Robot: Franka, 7 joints.
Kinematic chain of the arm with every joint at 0, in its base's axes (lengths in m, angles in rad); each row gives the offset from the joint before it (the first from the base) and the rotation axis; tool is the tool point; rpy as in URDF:
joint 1: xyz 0 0 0.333 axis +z
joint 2: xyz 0 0 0 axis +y
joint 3: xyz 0 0 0.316 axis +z
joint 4: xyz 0.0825 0 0 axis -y
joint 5: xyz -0.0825 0 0.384 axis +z
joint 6: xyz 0 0 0 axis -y
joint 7: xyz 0.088 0 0 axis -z
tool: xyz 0 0 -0.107 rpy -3.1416 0 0
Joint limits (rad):
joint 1: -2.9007..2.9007
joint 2: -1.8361..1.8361
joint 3: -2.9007..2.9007
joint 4: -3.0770..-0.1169
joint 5: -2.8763..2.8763
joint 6: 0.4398..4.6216
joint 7: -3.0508..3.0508
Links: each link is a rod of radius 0.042 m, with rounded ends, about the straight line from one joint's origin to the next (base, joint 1, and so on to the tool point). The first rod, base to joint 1, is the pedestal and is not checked.
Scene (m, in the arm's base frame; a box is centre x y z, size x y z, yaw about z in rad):
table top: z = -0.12
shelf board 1: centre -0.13 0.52 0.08 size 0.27 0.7 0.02 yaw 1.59
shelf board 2: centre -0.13 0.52 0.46 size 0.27 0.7 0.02 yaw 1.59
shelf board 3: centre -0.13 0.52 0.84 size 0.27 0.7 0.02 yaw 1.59
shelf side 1: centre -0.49 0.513 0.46 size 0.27 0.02 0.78 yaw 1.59
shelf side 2: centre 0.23 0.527 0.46 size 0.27 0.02 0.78 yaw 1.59
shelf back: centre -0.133 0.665 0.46 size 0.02 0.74 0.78 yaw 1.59
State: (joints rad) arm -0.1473 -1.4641 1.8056 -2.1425 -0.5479 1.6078 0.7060
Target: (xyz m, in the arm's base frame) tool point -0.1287 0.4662 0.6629
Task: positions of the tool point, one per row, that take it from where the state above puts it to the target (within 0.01 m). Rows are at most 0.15 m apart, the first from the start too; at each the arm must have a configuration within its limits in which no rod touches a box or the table.
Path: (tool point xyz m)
1: -0.0628 0.4237 0.2615
2: -0.1142 0.3557 0.2481
3: -0.1429 0.2859 0.2389
4: -0.1518 0.2210 0.2332
5: -0.1450 0.1659 0.2301
6: -0.1279 0.1239 0.2289
7: -0.1649 0.1603 0.2798
8: -0.1803 0.2056 0.3557
9: -0.1711 0.2424 0.4514
10: -0.1462 0.2541 0.5578
11: -0.1242 0.2321 0.6629
12: -0.1293 0.3535 0.6707
13: -0.1287 0.4662 0.6629

